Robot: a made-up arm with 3 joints. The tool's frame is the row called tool. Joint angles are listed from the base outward. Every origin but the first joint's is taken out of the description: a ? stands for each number. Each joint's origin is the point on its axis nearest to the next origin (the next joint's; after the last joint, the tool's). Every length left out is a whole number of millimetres.
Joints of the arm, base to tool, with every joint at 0 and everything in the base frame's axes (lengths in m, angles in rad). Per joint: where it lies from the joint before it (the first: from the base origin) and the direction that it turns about. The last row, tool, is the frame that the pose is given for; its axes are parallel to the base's.
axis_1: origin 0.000 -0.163 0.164 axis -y
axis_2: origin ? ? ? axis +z
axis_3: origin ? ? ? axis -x
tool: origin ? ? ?
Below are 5 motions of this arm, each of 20 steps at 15 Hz.
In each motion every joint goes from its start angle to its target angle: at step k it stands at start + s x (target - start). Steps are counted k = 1, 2, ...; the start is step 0. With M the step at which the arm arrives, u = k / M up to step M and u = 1 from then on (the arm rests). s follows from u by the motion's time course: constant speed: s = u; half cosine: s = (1 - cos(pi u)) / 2; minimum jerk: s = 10 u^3 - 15 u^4 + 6 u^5.
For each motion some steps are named. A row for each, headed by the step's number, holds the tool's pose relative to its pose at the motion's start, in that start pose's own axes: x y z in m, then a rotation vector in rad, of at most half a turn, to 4 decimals.
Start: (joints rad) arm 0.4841 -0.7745 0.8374
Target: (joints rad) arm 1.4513 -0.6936 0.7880
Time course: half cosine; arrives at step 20
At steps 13, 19, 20:
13: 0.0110 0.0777 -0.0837 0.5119 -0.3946 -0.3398
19: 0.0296 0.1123 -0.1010 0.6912 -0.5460 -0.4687
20: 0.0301 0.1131 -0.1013 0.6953 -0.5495 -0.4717

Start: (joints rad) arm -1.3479 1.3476 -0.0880
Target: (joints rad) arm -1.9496 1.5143 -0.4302
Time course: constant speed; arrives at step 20
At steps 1, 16, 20:
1: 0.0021 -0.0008 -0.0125 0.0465 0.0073 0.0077
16: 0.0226 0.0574 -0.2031 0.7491 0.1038 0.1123
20: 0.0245 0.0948 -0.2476 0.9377 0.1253 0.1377

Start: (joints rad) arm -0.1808 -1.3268 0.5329
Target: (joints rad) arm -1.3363 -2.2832 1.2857
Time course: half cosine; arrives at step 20
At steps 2, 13, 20:
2: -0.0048 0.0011 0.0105 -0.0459 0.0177 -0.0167
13: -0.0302 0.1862 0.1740 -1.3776 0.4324 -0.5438
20: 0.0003 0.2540 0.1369 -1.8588 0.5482 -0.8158

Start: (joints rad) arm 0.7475 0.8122 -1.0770
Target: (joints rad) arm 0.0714 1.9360 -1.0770
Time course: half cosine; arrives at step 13
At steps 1, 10, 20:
1: 0.0029 -0.0010 -0.0019 0.0072 0.0176 0.0018
10: 0.1275 0.0099 -0.2708 0.5931 0.9160 0.3085
20: 0.1320 0.0347 -0.3238 0.6981 1.0159 0.3888

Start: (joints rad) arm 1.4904 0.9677 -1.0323
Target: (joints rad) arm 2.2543 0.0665 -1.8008
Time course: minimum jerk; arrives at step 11
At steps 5, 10, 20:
5: -0.0314 -0.0103 -0.0073 0.0896 -0.4278 0.0732
10: 0.0563 -0.0256 -0.0261 0.2977 -0.9437 0.5374
20: 0.0581 -0.0255 -0.0260 0.3005 -0.9482 0.5449

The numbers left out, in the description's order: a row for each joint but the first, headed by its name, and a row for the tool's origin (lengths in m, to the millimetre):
axis_2: -0.002 0.000 -0.177
axis_3: -0.062 -0.101 0.000
tool: 0.000 -0.206 0.118

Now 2 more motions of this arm.
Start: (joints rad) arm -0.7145 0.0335 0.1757
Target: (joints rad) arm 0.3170 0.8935 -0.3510
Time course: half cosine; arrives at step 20
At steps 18, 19, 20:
18: 0.2830 -0.0105 0.1344 -0.0017 -0.8562 0.8299
19: 0.2852 -0.0087 0.1417 -0.0116 -0.8650 0.8459
20: 0.2859 -0.0080 0.1442 -0.0150 -0.8679 0.8512

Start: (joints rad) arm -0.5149 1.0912 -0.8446
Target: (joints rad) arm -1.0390 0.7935 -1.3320
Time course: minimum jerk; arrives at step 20
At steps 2, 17, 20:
2: -0.0014 -0.0006 -0.0025 0.0081 -0.0005 -0.0032
17: -0.1604 0.0784 -0.2716 0.8828 -0.1125 -0.4078
20: -0.1643 0.0843 -0.2776 0.9053 -0.1173 -0.4202

